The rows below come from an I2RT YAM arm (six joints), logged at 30 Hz.
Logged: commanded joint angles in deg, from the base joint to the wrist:
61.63, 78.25, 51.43, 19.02, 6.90, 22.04
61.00, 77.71, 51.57, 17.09, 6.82, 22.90
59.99, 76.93, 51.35, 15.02, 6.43, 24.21
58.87, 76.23, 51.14, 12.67, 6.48, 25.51
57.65, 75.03, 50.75, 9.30, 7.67, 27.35
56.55, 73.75, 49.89, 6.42, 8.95, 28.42
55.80, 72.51, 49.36, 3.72, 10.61, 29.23
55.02, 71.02, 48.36, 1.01, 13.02, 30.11
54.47, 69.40, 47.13, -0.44, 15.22, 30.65
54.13, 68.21, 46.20, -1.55, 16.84, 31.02
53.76, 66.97, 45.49, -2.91, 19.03, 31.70
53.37, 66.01, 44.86, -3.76, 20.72, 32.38
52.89, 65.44, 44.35, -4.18, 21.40, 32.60
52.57, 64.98, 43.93, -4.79, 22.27, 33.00
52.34, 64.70, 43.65, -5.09, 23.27, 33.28
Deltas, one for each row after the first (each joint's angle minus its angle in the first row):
-0.63, -0.54, 0.14, -1.93, -0.08, 0.86
-1.64, -1.32, -0.08, -4.00, -0.47, 2.17
-2.76, -2.02, -0.29, -6.35, -0.42, 3.47
-3.98, -3.22, -0.68, -9.72, 0.77, 5.31
-5.08, -4.50, -1.54, -12.60, 2.05, 6.38
-5.83, -5.74, -2.07, -15.30, 3.71, 7.19
-6.61, -7.23, -3.07, -18.01, 6.12, 8.07
-7.16, -8.85, -4.30, -19.46, 8.32, 8.61
-7.50, -10.04, -5.23, -20.57, 9.94, 8.98
-7.87, -11.28, -5.94, -21.93, 12.13, 9.66
-8.26, -12.24, -6.57, -22.78, 13.82, 10.34
-8.74, -12.81, -7.08, -23.20, 14.50, 10.56
-9.06, -13.27, -7.50, -23.81, 15.37, 10.96
-9.29, -13.55, -7.78, -24.11, 16.37, 11.24

